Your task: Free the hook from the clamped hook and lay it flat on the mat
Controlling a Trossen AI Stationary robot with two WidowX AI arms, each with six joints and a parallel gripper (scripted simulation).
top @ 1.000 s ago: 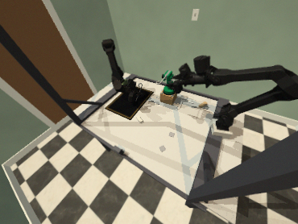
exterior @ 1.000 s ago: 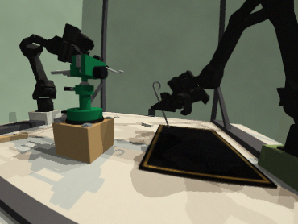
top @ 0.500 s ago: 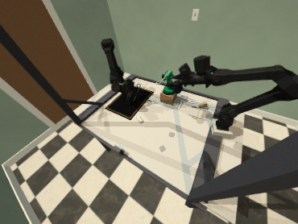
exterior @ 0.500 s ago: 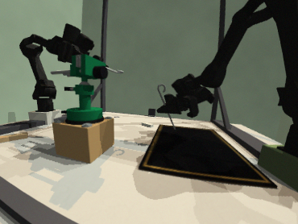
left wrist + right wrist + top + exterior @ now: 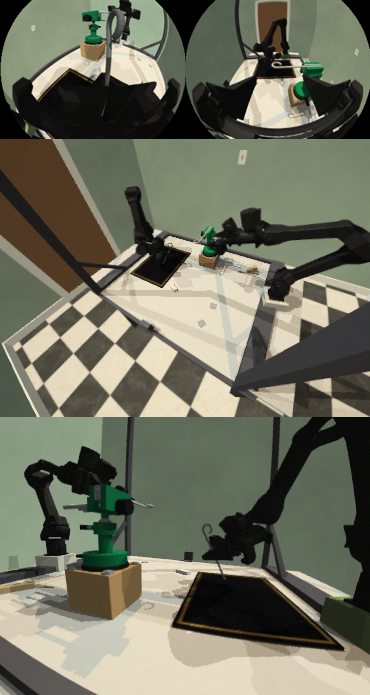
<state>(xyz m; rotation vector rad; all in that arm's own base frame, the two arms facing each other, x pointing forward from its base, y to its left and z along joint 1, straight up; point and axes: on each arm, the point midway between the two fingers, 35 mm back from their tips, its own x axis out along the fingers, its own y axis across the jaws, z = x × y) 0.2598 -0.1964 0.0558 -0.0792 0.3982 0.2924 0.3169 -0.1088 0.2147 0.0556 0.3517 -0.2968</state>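
My left gripper is now 1 cm past the black mat, 8 cm to the right of it and 11 cm above it.
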